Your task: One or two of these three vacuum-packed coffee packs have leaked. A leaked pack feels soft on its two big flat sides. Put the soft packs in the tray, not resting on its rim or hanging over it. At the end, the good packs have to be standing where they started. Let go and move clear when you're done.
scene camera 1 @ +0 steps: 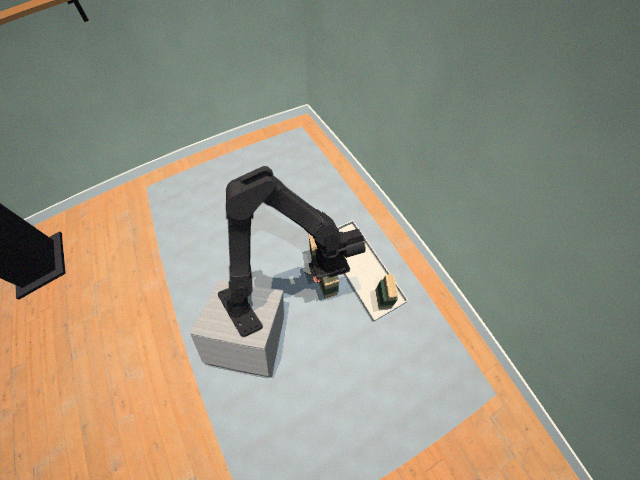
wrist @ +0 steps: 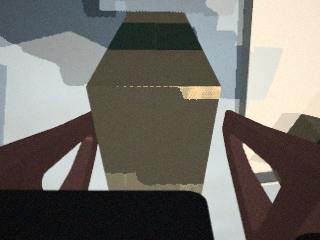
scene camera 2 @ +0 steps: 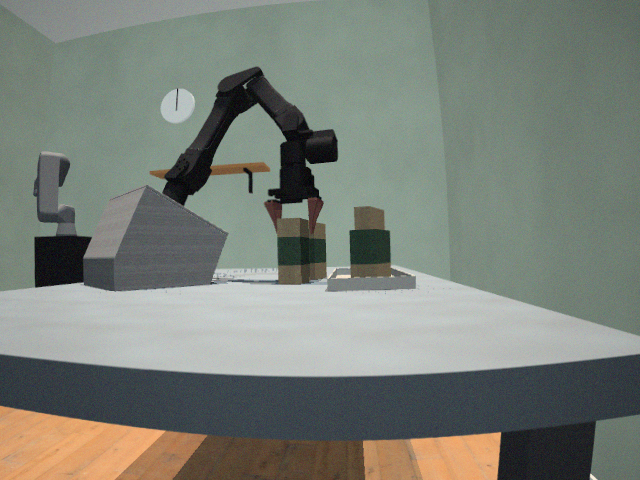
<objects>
white tray: scene camera 1 367, 269; wrist; scene camera 2
same spot on white tray: [scene camera 2: 340, 279] = [wrist: 259, 181]
</objects>
